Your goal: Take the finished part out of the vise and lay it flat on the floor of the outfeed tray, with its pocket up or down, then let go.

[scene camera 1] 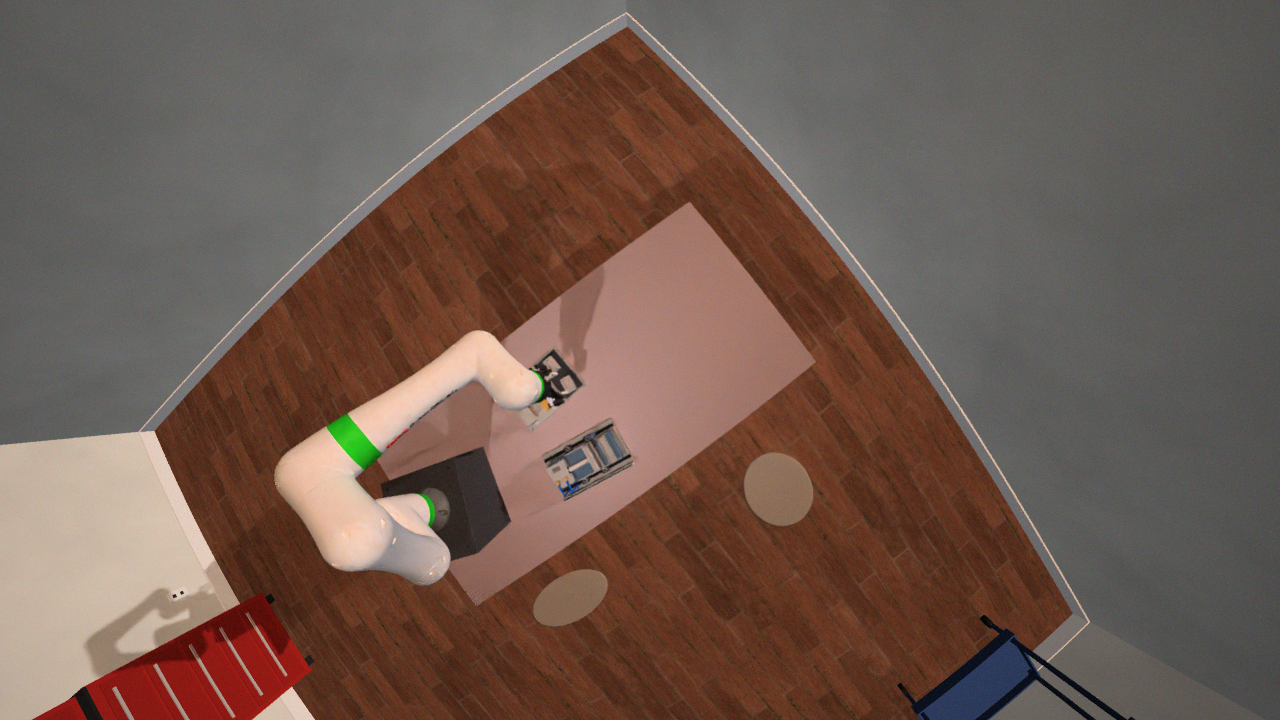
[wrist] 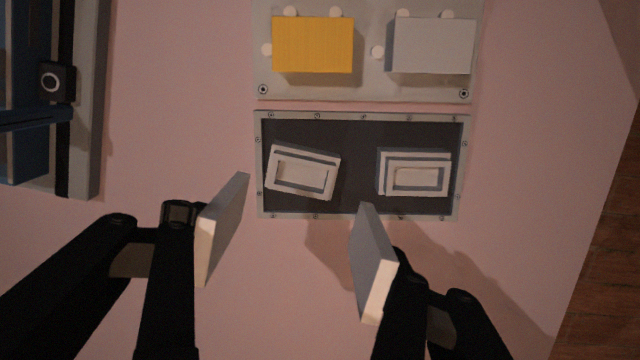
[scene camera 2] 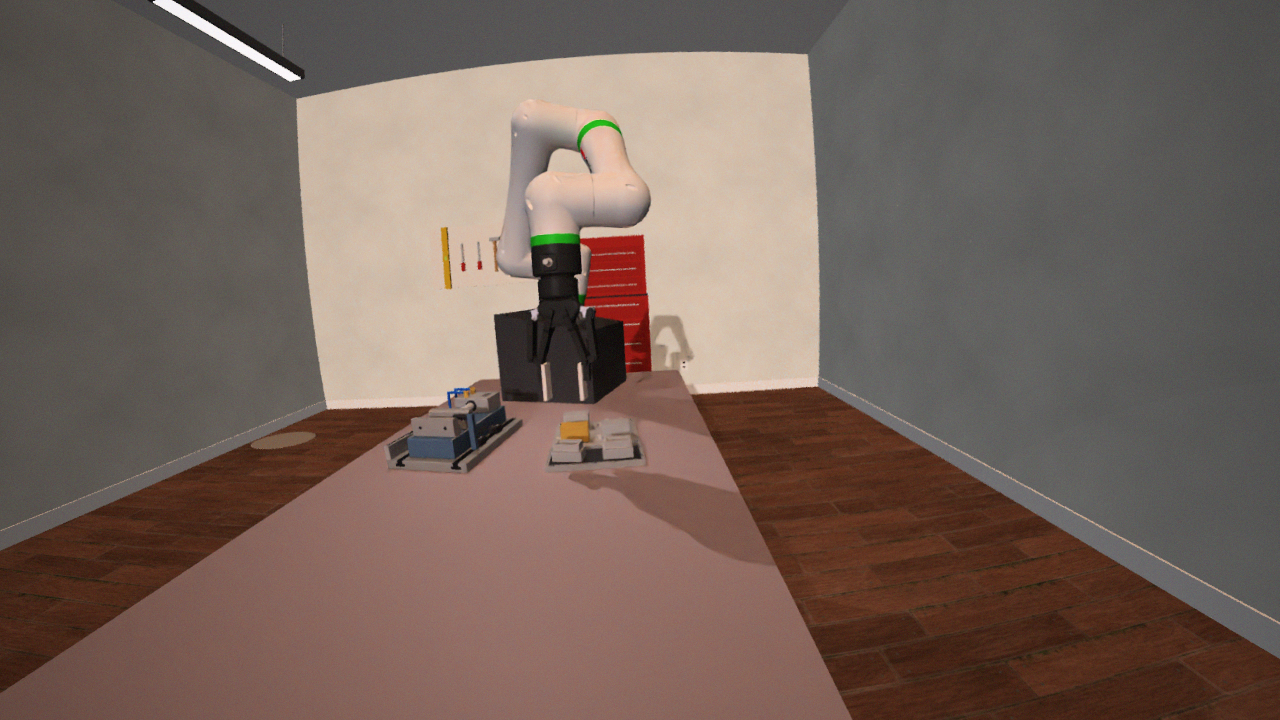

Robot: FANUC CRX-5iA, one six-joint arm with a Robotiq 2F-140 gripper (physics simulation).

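Places are measured from the arm's base along level axes (x ahead, y left, z up), in millimetres.
Pixels of known places: gripper, between the fingertips: (scene camera 1: 558,384) (wrist: 300,211) (scene camera 2: 566,398); arm's base, origin of its link: (scene camera 1: 431,509).
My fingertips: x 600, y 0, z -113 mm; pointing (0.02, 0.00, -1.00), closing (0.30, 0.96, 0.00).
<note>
Ahead of a thing's pixels: the offset from my fingertips to its top centre. "pt": to the spot under its first point. Level surfaces: height alone.
Two pale grey parts lie flat with their pockets up on the dark floor of the outfeed tray (wrist: 363,116) (scene camera 2: 595,464). The left part @(4 mm ahead, 4 mm right, 86 mm down) (wrist: 302,190) (scene camera 2: 567,451) is turned slightly; the right part @(10 mm ahead, 93 mm left, 86 mm down) (wrist: 382,172) (scene camera 2: 617,446) is nearly square to the rim. My gripper (wrist: 300,211) (scene camera 2: 564,383) is open with nothing between its fingers. It hangs above table height, clear of both parts. The blue and grey vise @(147 mm back, 254 mm right, 28 mm down) (scene camera 1: 588,458) (scene camera 2: 438,445) stands beside the tray; part of it shows at the left edge of the wrist view. Its jaw details are too small to tell.
A light plate @(pt 60 mm back, 56 mm left, 119 mm down) (wrist: 367,92) beside the tray bears a yellow block @(98 mm back, 11 mm left, 83 mm down) (wrist: 312,45) and a grey block @(93 mm back, 101 mm left, 83 mm down) (wrist: 434,46) among white pins. All stand on the pink table @(127 mm down) (scene camera 1: 689,295) (scene camera 2: 501,573). The dark robot base block (scene camera 1: 483,492) (scene camera 2: 519,358) is at one end.
</note>
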